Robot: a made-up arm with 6 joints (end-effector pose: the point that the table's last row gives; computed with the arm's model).
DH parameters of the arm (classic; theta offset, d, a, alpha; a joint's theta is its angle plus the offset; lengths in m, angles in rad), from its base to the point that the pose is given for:
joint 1: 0 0.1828 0 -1.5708
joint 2: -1.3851 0 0.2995 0
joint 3: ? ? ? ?
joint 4: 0 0.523 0 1.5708
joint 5: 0 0 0.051 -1.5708
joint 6: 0 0.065 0 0
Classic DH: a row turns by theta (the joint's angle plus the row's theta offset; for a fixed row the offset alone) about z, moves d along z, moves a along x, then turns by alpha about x.
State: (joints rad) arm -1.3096 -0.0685 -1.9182 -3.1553 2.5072 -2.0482
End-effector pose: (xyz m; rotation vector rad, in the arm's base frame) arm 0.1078 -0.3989 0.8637 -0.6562 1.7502 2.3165
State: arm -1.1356 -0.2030 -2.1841 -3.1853 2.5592 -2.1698
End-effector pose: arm 0.0840 -0.1724 0.9789 -1.1244 2.1113 1.8824
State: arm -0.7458 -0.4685 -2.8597 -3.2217 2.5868 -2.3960
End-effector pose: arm -0.2659 0.2541 0.9201 -2.1675 2.1600 0.5694
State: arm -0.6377 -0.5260 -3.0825 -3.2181 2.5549 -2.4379
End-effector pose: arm -0.3976 0.3021 0.8205 -2.3644 2.0070 0.1877
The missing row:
joint 3: 1.3851 0 0.1184 -1.5708
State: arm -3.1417 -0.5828 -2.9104 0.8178 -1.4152 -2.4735
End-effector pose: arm 0.4395 0.0526 0.8544 -1.7689 0.1011 -1.0518
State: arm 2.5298 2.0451 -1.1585 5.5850 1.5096 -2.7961
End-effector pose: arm 0.1589 -0.0630 -0.4212 1.4142 0.4096 2.7474
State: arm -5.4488 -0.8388 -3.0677 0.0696 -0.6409 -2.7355
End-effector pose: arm -0.4673 -0.5238 0.6765 0.3134 -1.4644 1.0928
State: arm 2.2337 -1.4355 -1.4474 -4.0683 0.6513 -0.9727
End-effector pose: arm 0.1503 -0.1910 0.8929 0.3682 -0.3884 0.3931
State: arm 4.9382 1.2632 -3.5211 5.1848 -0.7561 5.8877
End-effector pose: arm 0.2080 -0.5806 0.6790 0.4643 0.6555 0.5761
